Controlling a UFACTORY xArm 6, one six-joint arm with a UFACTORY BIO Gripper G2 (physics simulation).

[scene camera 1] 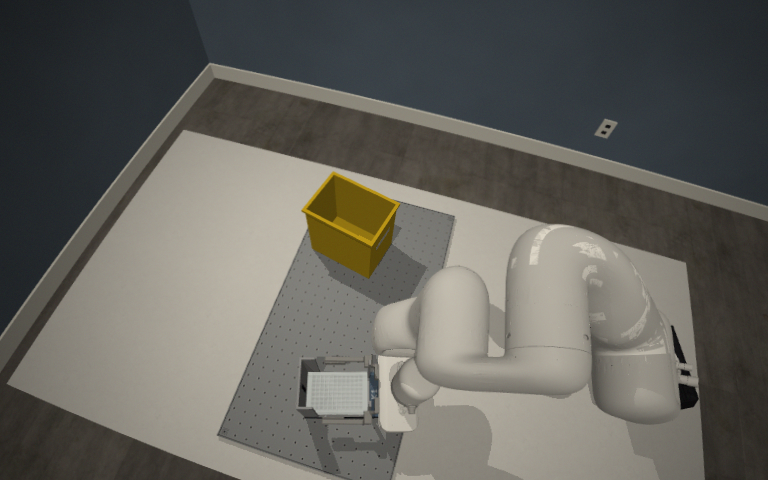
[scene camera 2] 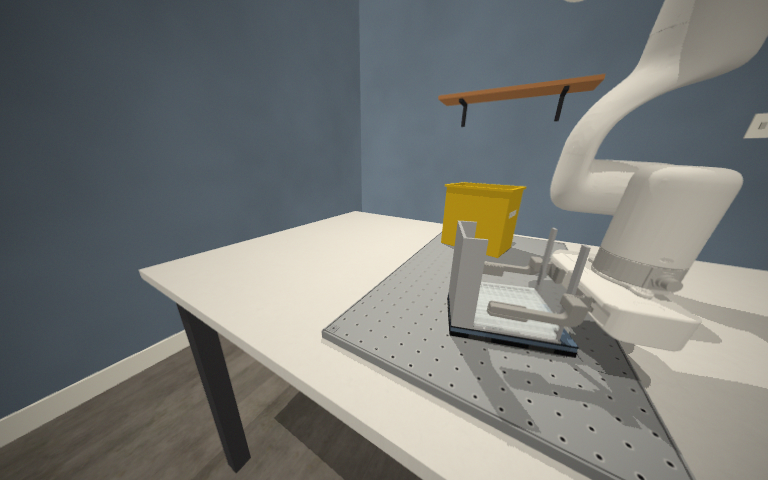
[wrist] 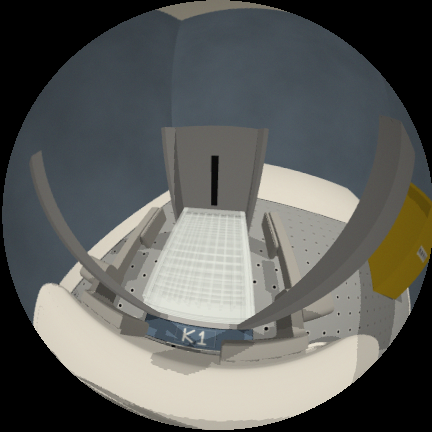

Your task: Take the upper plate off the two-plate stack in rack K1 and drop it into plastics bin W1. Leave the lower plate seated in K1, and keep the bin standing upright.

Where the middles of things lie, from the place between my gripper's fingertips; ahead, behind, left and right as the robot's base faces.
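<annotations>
Grey back panel (scene camera 2: 460,241): my hand is 20 mm below it, 30 mm short of it and 20 mm to the right of it. Yellow plastics bin W1 (scene camera 1: 351,224): 30 mm above my hand, 120 mm ahead of it and 360 mm to the right of it.
</annotations>
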